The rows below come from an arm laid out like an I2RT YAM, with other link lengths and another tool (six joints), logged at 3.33 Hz.
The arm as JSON. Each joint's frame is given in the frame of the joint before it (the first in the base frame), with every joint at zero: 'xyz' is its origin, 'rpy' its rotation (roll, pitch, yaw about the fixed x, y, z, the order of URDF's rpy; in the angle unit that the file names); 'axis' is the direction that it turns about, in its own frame. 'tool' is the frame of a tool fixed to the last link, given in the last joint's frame.
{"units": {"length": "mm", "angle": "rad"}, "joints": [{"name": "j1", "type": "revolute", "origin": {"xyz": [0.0, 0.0, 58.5], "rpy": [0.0, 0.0, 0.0]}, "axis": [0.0, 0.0, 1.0]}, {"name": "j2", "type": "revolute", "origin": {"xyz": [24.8, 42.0, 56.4], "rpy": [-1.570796, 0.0, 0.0]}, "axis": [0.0, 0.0, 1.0]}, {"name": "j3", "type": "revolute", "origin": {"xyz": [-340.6, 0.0, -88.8], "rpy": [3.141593, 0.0, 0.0]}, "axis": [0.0, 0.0, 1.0]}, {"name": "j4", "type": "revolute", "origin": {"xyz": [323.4, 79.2, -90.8], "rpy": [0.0, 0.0, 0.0]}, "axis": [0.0, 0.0, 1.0]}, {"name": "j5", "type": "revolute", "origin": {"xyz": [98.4, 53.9, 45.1], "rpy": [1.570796, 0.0, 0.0]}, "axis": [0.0, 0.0, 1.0]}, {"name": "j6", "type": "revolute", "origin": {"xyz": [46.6, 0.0, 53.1], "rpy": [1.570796, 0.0, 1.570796]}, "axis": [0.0, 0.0, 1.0]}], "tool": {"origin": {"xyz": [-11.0, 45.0, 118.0], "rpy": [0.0, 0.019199, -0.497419]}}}
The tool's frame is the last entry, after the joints.
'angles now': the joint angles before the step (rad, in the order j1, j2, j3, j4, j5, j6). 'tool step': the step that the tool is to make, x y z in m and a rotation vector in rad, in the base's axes. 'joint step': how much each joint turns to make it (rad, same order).
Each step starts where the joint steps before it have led.
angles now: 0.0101 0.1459 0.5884 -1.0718 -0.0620 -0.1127
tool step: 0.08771 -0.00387 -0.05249 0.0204 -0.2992 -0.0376
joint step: -0.0268 -0.1422 -0.3837 0.5421 -0.0001 0.0240
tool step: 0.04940 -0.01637 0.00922 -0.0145 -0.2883 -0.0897
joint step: -0.0106 -0.0001 -0.1999 0.4887 0.0791 0.0065
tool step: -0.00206 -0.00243 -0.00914 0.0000 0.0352 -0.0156
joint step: 0.0009 0.0008 0.0000 -0.0344 0.0165 0.0000
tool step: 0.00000 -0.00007 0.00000 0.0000 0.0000 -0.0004
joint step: -0.0001 0.0000 0.0000 0.0000 0.0003 0.0000
